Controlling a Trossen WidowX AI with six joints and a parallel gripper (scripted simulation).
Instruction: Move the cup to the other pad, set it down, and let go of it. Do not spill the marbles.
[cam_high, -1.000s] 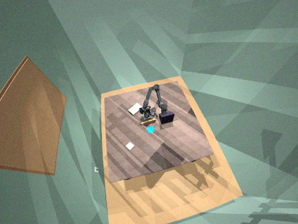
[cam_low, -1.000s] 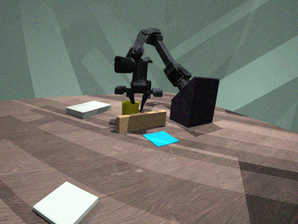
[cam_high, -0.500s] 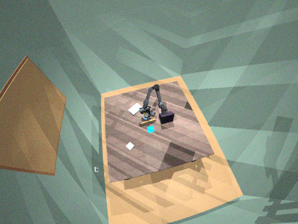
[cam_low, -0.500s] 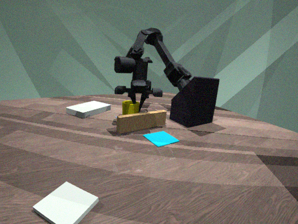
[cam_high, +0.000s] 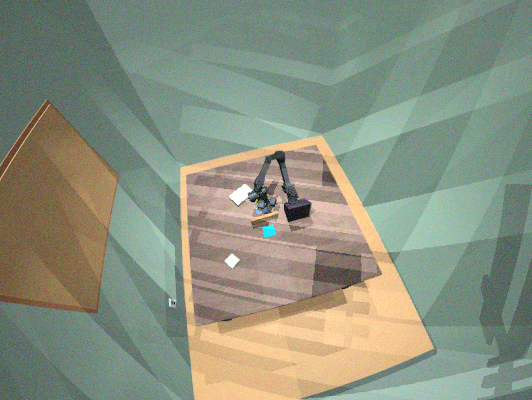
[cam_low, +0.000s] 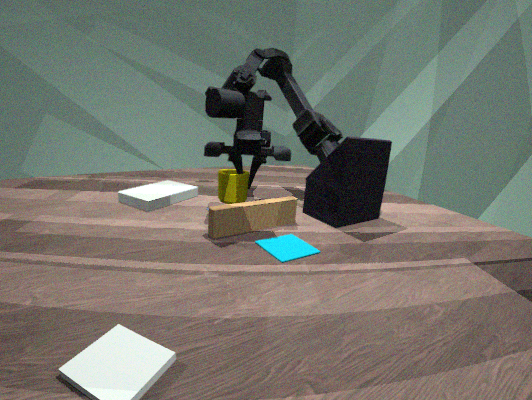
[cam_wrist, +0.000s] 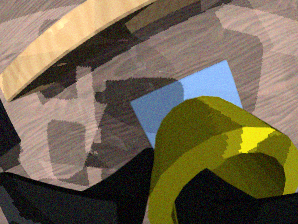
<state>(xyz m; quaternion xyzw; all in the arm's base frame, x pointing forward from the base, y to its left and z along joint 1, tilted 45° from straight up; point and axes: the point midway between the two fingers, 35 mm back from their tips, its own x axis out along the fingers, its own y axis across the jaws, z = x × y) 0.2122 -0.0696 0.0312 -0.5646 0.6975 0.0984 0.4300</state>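
My gripper tip is now 190 mm to the right of the cyan pad, 70 mm above it and 10 mm short of it. The rest, counted from my gripper tip: blue pad (70 mm below, 30 mm ahead, 20 mm to the right); wooden bar (80 mm to the left, 40 mm below, 20 mm ahead); yellow cup (20 mm to the right, 20 mm ahead).
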